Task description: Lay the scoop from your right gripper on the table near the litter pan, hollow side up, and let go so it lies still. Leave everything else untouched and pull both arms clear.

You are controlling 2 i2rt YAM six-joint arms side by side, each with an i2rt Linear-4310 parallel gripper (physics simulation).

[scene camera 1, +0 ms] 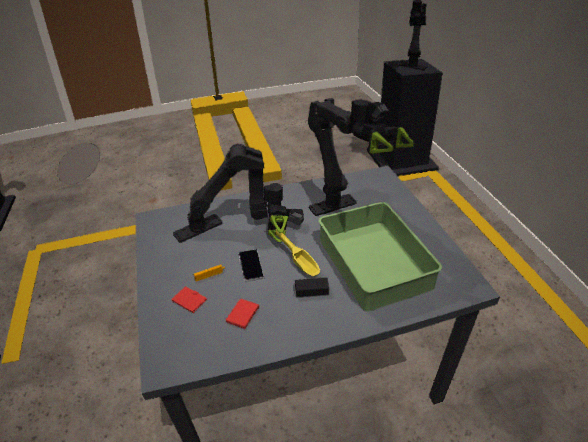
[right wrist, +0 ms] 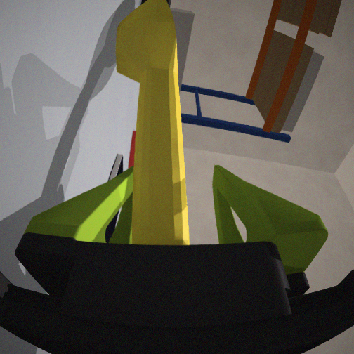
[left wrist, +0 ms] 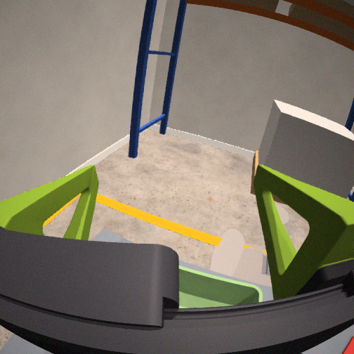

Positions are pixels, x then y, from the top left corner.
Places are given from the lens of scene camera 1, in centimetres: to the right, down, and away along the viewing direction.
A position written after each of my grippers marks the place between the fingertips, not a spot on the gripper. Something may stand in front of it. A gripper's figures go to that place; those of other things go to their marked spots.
my left gripper [scene camera 1: 403, 147]: 34, -23, 135
green litter pan [scene camera 1: 382, 261]: 32, 15, 161
